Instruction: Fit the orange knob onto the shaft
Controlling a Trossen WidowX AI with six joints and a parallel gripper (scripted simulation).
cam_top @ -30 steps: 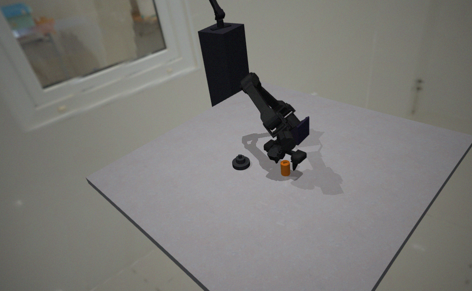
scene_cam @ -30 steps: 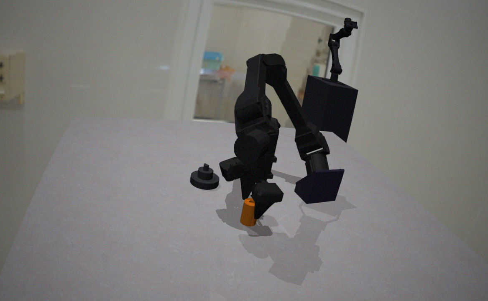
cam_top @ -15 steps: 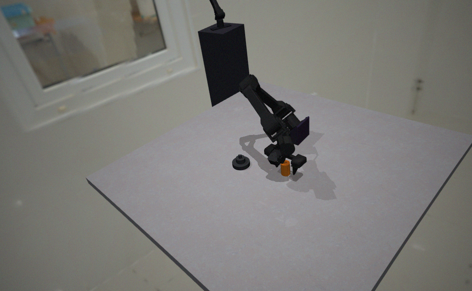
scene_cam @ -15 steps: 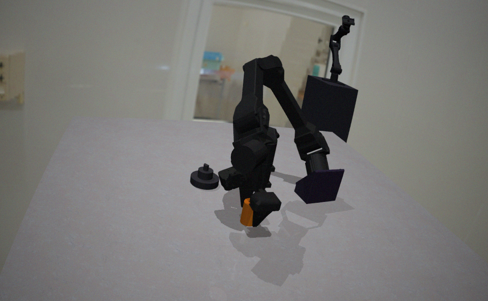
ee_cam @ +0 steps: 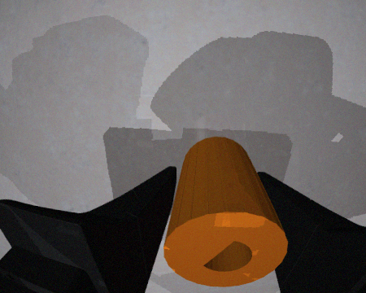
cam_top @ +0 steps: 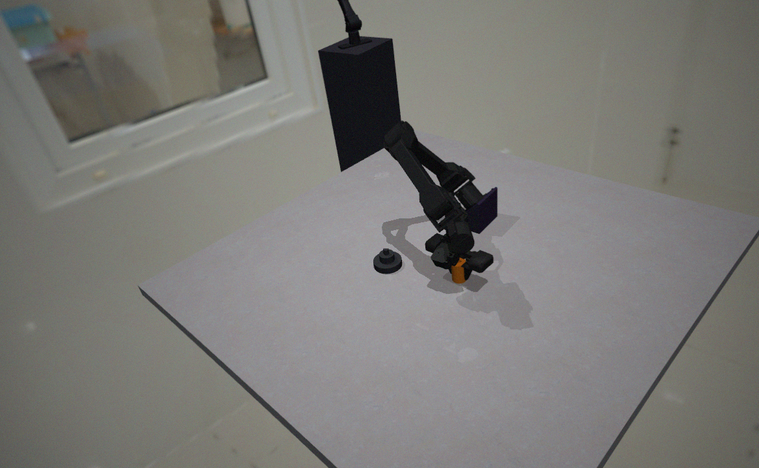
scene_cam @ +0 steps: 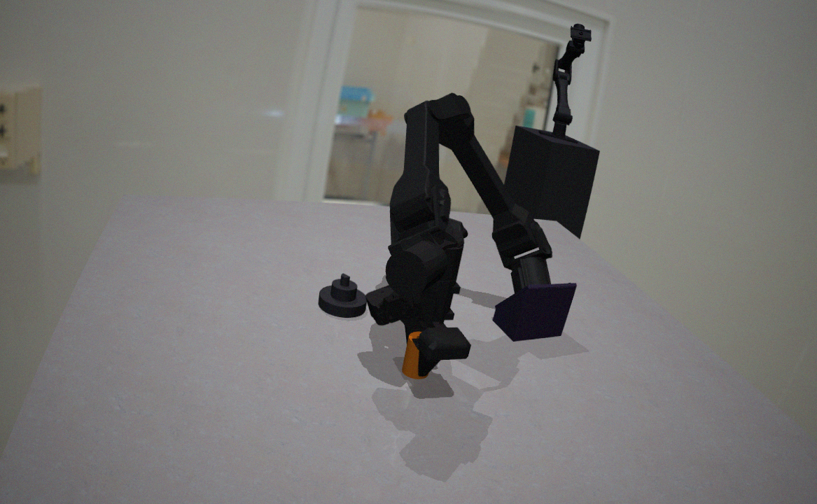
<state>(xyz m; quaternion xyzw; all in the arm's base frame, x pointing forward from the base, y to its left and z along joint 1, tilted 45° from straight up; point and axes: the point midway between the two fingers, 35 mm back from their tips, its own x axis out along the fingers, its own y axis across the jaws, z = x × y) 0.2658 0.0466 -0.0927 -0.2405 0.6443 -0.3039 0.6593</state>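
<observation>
My gripper tip is 21 cm to the left of the round pedestal, 5 cm short of it and 2 cm below it. From my gripper tip the other things lie so: orange knob: 2 cm above.
</observation>
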